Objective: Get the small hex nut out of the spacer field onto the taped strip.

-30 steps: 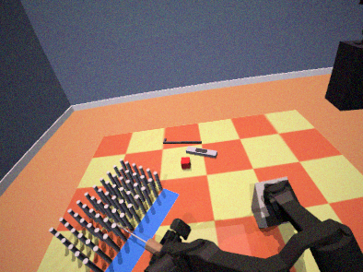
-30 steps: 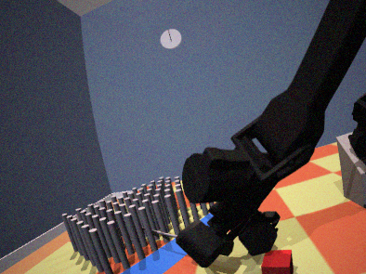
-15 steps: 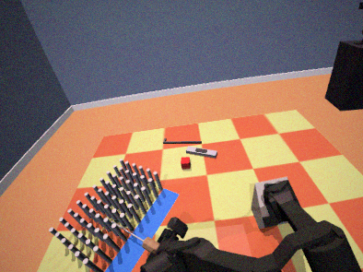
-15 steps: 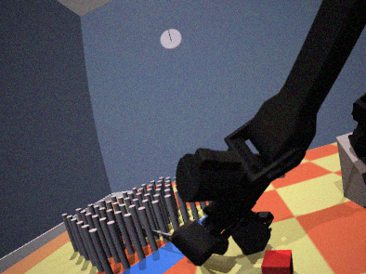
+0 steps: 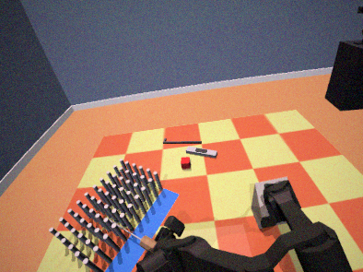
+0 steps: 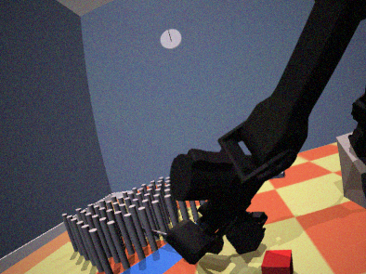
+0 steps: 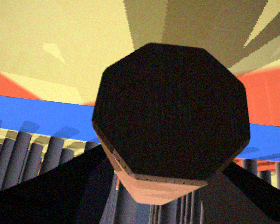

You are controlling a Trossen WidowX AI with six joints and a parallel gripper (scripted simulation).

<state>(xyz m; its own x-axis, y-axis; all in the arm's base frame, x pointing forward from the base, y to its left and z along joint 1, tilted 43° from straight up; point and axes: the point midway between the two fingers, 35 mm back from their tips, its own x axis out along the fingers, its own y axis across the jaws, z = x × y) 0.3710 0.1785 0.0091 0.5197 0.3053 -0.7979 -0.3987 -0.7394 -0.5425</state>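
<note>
The blue taped strip is 7 cm to the right of my gripper tip, 5 cm ahead of it and 4 cm below it. Round my gripper tip: flat grey tool 47 cm to the right, 16 cm behind, 2 cm below; then hex nut 22 cm ahead, 10 cm to the right, 3 cm below.
</note>
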